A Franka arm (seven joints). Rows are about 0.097 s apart.
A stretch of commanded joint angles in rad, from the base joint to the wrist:
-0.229 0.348 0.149 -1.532 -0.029 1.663 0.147
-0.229 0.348 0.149 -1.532 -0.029 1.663 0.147
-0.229 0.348 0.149 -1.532 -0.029 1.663 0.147
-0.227 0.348 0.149 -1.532 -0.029 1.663 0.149
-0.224 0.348 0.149 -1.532 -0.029 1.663 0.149
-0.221 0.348 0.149 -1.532 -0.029 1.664 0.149
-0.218 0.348 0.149 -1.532 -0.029 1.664 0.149
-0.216 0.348 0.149 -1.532 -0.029 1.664 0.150
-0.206 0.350 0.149 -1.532 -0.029 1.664 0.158
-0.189 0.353 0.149 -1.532 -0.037 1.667 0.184
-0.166 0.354 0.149 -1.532 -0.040 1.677 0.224
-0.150 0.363 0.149 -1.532 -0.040 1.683 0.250
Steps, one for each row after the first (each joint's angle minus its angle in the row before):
0.000 0.000 0.000 0.000 0.000 0.000 0.000
0.000 0.000 0.000 0.000 0.000 0.000 0.000
0.002 0.000 0.000 0.000 0.000 0.000 0.002
0.003 0.000 0.000 0.000 0.000 0.000 0.000
0.003 0.000 0.000 0.000 0.000 0.001 0.000
0.003 0.000 0.000 0.000 0.000 0.000 0.000
0.002 0.000 0.000 0.000 0.000 0.000 0.001
0.010 0.002 0.000 0.000 0.000 0.000 0.008
0.017 0.003 0.000 0.000 -0.008 0.003 0.026
0.023 0.001 0.000 0.000 -0.003 0.010 0.040
0.016 0.009 0.000 0.000 0.000 0.006 0.026

